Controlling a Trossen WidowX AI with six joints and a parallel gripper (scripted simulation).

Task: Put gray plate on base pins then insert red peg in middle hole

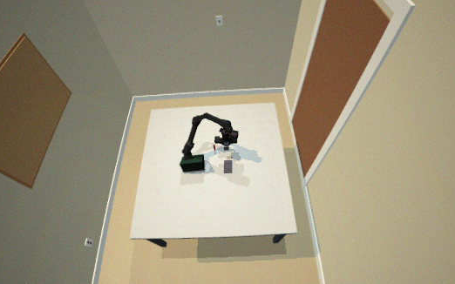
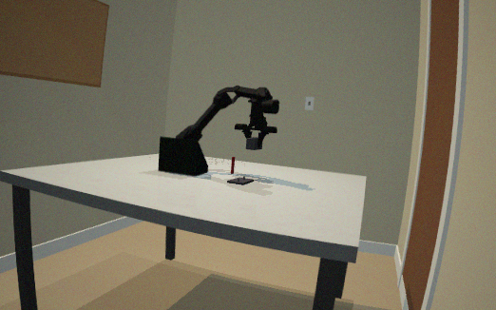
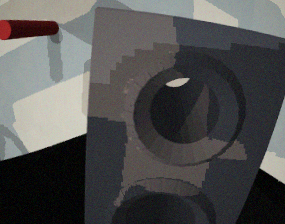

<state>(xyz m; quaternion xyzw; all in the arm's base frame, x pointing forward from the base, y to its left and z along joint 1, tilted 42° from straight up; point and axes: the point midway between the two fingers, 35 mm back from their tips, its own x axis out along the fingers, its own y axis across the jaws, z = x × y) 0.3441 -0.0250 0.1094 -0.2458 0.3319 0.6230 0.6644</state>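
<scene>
The dark base lies 140 mm to the right of my gripper tip, 130 mm below it and 10 mm behind it. Also, from my gripper tip: gray plate (30 mm above); red peg (110 mm behind, 100 mm below, 50 mm to the left).
</scene>
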